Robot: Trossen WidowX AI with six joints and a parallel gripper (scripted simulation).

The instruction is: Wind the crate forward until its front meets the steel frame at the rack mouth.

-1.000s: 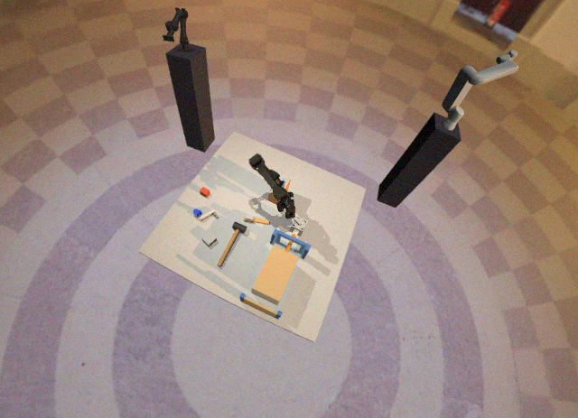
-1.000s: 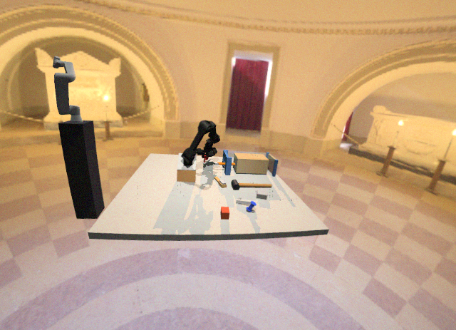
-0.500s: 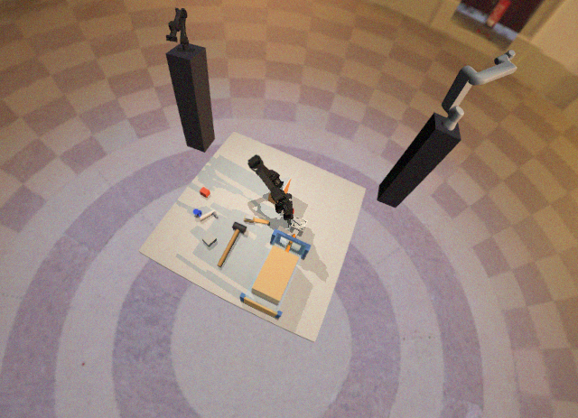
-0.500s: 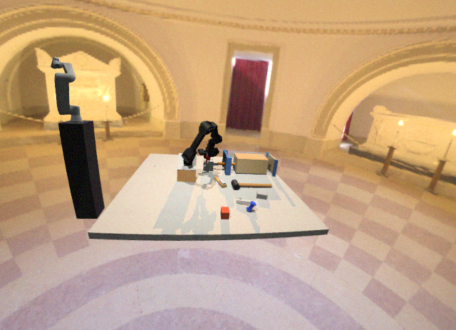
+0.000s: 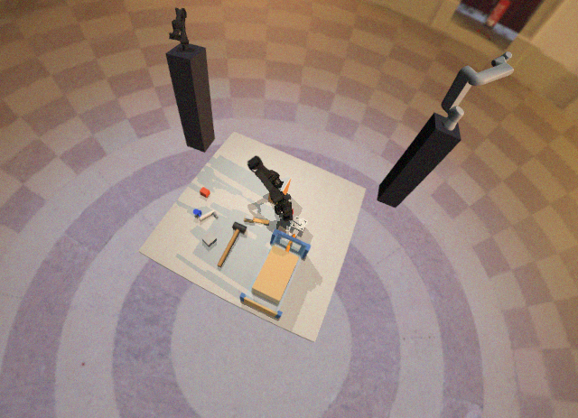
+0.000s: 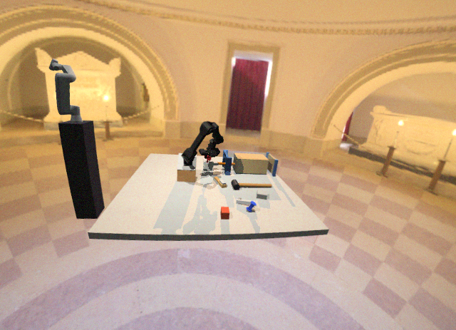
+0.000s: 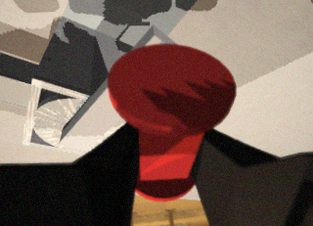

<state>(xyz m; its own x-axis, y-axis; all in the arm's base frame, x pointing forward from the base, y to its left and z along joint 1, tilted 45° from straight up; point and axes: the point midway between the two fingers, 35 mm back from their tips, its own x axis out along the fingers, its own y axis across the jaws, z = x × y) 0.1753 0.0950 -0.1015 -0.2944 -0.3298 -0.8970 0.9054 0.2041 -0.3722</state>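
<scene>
The red-knobbed handle is 2 cm ahead of my gripper tip, 2 cm to the left of it and 3 cm below it. From my gripper tip the other things lie so: winch 1 cm ahead, 8 cm to the left, 10 cm below; red knob 1 cm ahead, 2 cm to the right; frame 19 cm ahead, 7 cm to the left, 3 cm below.
</scene>
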